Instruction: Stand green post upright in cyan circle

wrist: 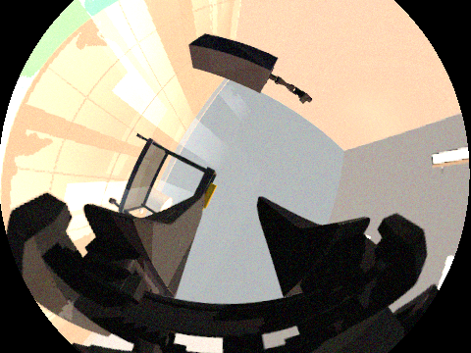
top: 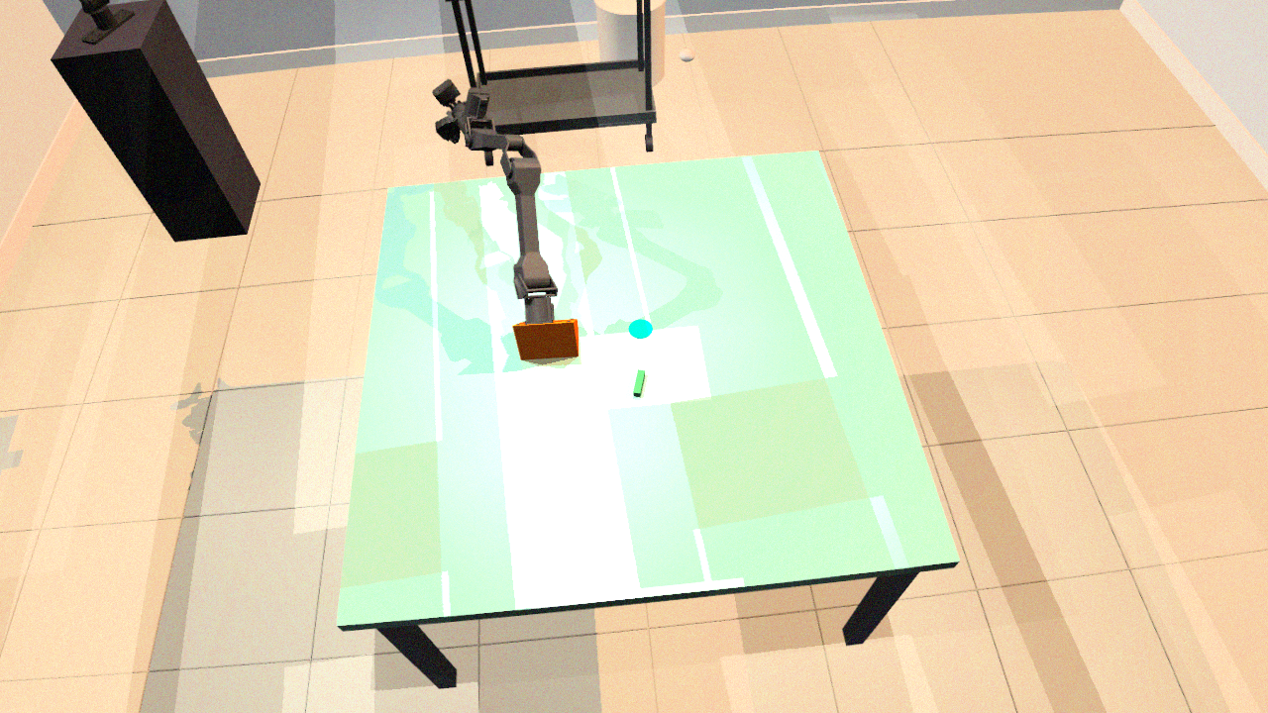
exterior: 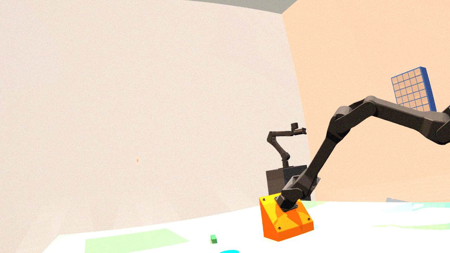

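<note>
The green post lies 88 cm to the right of my gripper tip, 44 cm ahead of it and 22 cm below it. The rest, counted from my gripper tip: cyan circle: 71 cm to the right, 46 cm ahead, 23 cm below.
</note>
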